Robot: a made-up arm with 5 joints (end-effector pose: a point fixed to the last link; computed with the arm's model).
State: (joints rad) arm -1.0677 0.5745 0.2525 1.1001 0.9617
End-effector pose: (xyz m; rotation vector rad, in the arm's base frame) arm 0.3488 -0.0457 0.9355 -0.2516 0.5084 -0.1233
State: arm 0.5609 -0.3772 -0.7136 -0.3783 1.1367
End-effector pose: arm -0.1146 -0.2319 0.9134 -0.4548 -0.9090 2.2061
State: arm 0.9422 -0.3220 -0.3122 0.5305 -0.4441
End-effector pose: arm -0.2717 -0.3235 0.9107 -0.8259 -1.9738 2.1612
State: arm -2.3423 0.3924 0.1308 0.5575 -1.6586
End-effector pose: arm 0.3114 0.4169 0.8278 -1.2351 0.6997 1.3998
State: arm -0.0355 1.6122 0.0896 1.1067 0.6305
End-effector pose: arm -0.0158 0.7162 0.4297 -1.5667 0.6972 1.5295
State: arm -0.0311 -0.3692 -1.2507 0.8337 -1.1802
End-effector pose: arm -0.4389 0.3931 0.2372 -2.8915 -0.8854 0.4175
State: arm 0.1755 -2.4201 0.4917 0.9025 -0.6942
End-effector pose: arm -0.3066 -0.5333 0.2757 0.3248 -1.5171 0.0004
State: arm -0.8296 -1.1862 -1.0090 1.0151 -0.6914
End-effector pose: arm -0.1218 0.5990 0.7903 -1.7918 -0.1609 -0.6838
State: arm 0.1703 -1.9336 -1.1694 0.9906 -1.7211
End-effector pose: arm -0.1621 0.4064 0.7810 -1.8622 0.0183 -0.0520
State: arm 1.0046 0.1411 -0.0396 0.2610 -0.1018
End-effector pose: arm -0.1910 -0.1091 1.0676 0.4755 1.1578 -2.5409
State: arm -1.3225 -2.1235 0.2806 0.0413 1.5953
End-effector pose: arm -0.3448 -0.0329 0.0325 0.6057 -2.0164 -0.1604
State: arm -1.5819 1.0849 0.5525 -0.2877 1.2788
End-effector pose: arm 0.3962 -0.3043 0.5606 0.8572 1.0470 0.3782
